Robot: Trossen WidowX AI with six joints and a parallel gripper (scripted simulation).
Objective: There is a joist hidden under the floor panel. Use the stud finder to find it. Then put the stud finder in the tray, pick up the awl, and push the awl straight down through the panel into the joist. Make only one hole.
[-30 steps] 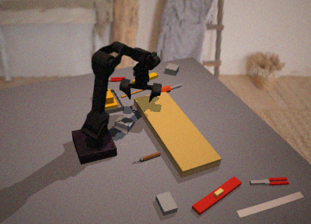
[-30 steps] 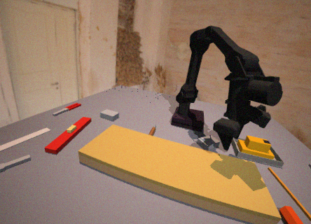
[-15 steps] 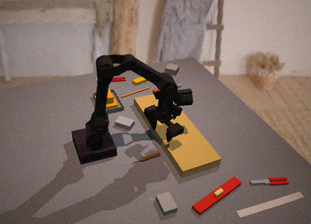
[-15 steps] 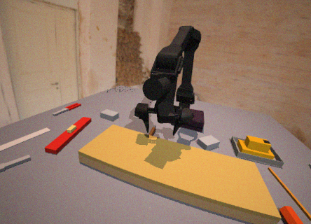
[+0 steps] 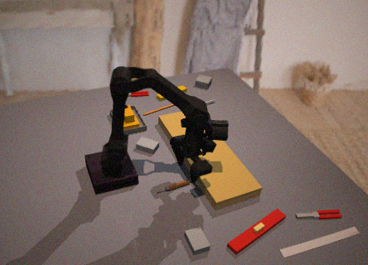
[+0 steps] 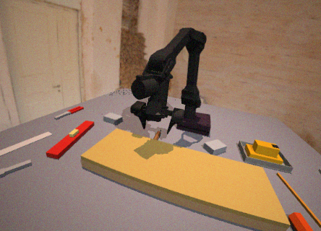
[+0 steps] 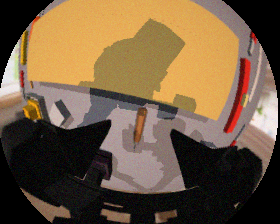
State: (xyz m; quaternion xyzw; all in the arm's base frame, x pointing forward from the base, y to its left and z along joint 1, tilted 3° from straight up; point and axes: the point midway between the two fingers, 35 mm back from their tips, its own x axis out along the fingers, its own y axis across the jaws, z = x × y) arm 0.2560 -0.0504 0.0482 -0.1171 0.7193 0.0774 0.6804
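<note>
Right now my gripper tip is 60 mm past the awl, 40 mm above it and 20 mm to the left of it. Also, from my gripper tip: yellow stud finder (410 mm to the left, 170 mm behind); then red level (250 mm to the right, 180 mm ahead, 40 mm below); then grey tray (400 mm to the left, 170 mm behind, 40 mm below).
</note>
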